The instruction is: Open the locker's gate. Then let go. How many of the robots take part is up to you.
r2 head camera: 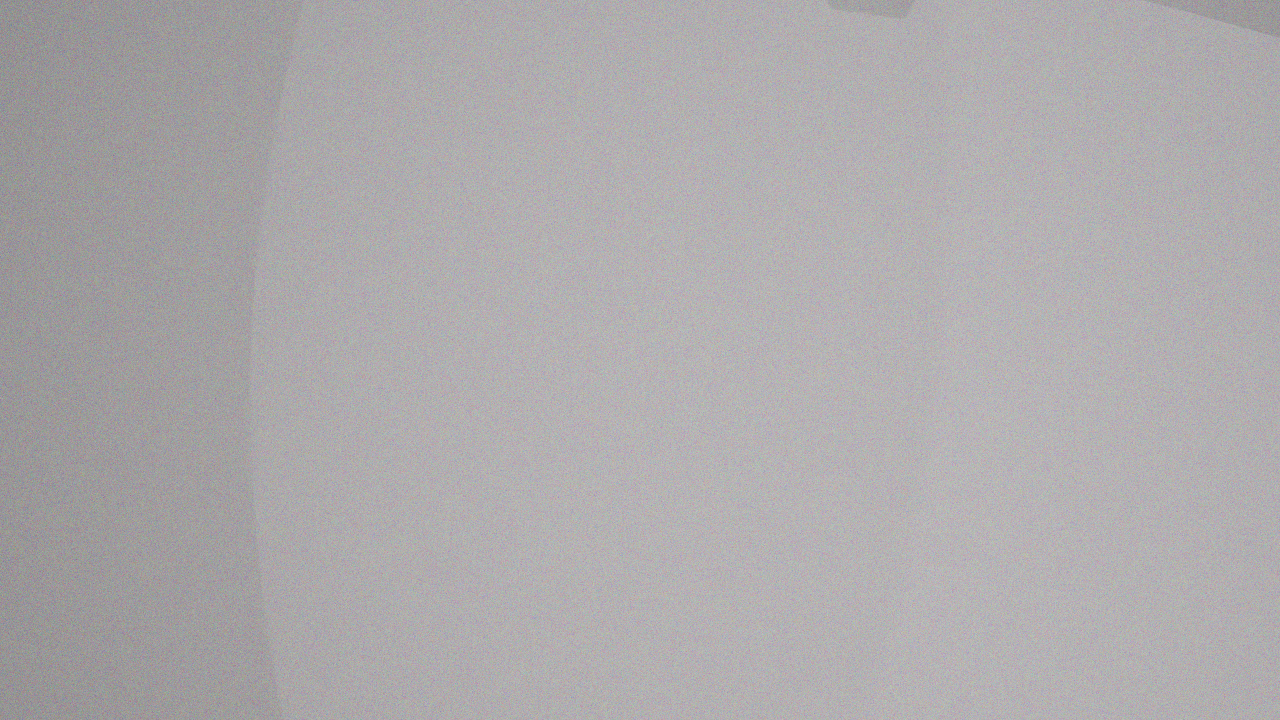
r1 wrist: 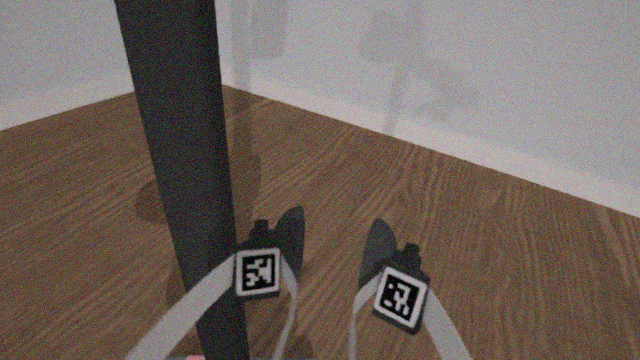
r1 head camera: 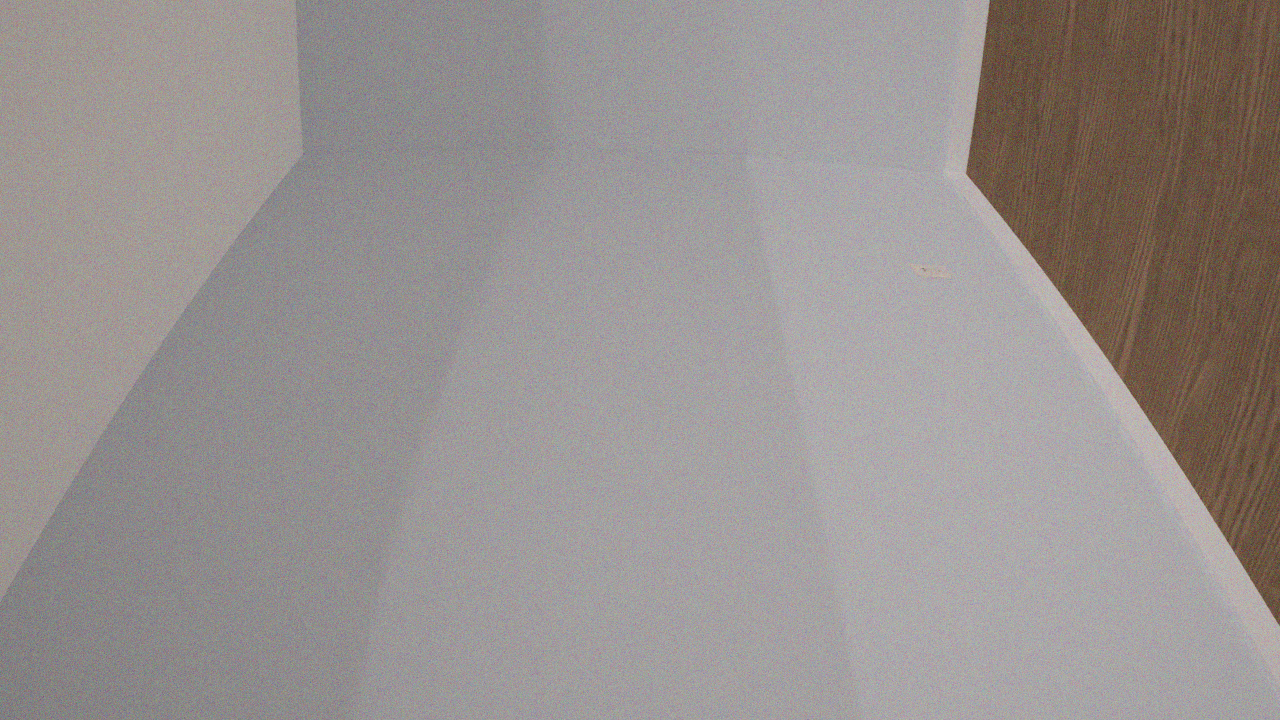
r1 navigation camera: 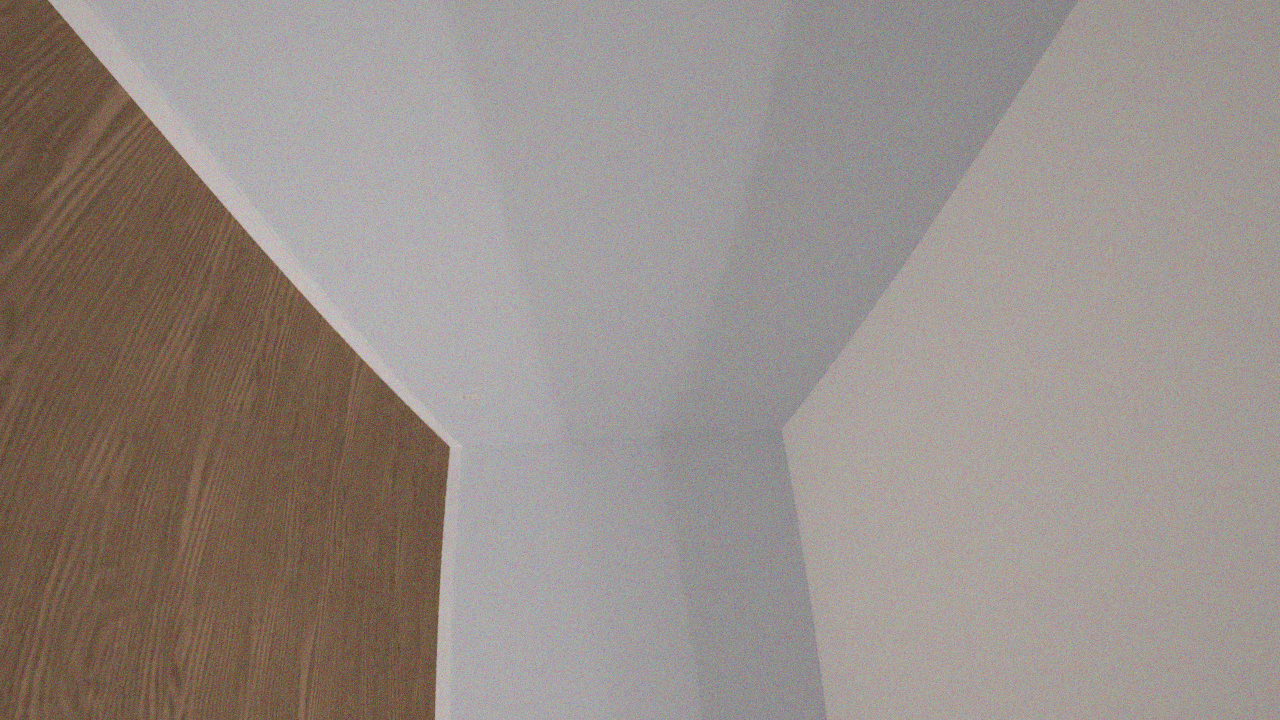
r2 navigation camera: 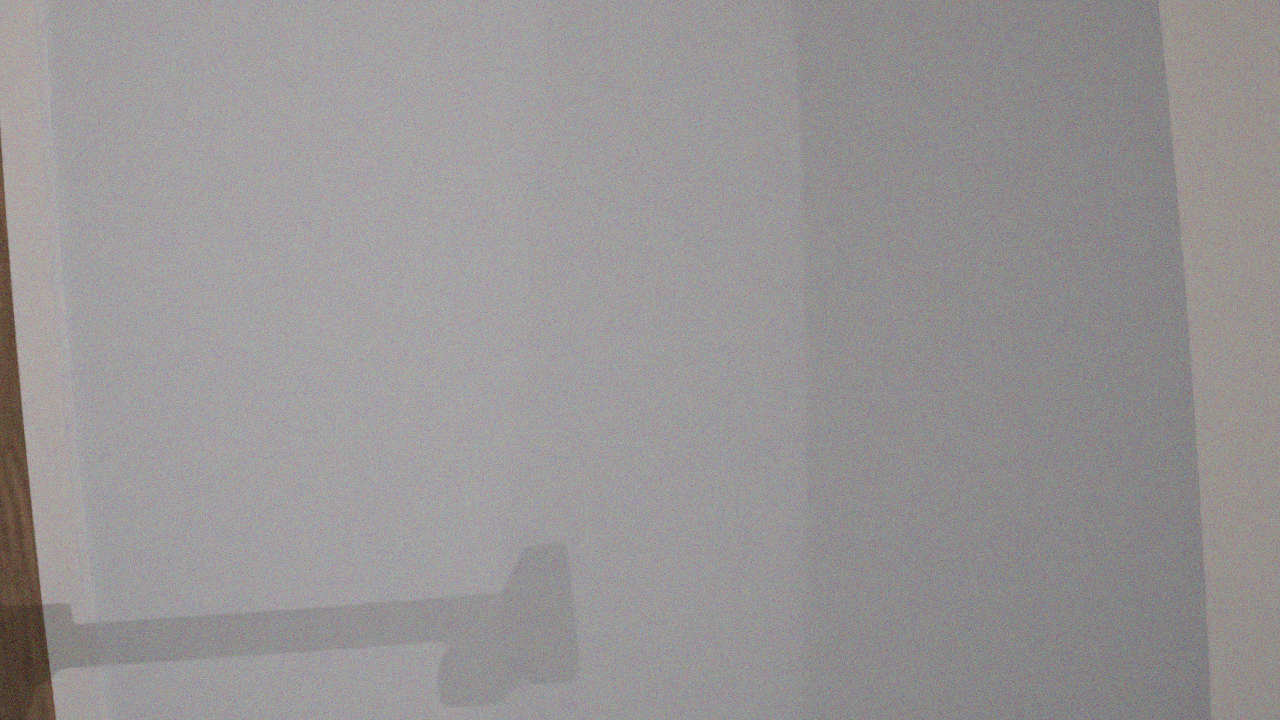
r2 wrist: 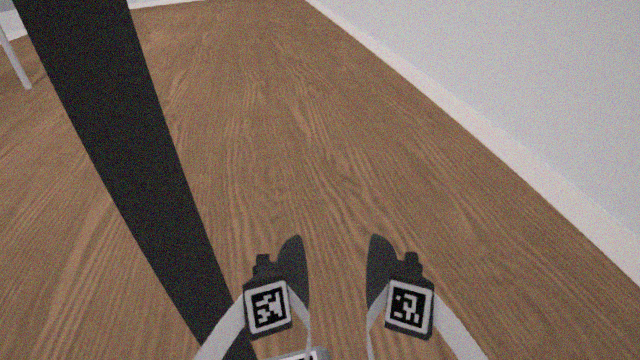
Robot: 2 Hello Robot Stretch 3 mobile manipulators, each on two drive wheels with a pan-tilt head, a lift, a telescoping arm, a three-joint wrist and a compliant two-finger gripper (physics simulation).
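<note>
The locker and its gate do not show in any of the views. My r1 gripper (r1 wrist: 332, 252) is open in the r1 wrist view, with its two dark fingertips apart and wooden floor seen between them. My r2 gripper (r2 wrist: 337, 272) is open in the r2 wrist view, also with floor seen between its fingertips. Neither gripper touches a thing that I can see. Where either gripper is relative to the locker I cannot tell.
A room corner with pale walls (r1 head camera: 626, 402) (r1 navigation camera: 617, 179) (r1 wrist: 525, 75) meets the wooden floor (r1 head camera: 1154, 179) (r1 navigation camera: 179, 402) (r1 wrist: 310, 150) (r2 wrist: 300, 150). A pale wall (r2 head camera: 671, 358) (r2 navigation camera: 358, 313) (r2 wrist: 525, 65) stands by r2. Dark masts (r1 wrist: 185, 125) (r2 wrist: 120, 145) stand left of both grippers. A thin white leg (r2 wrist: 17, 62) stands far left.
</note>
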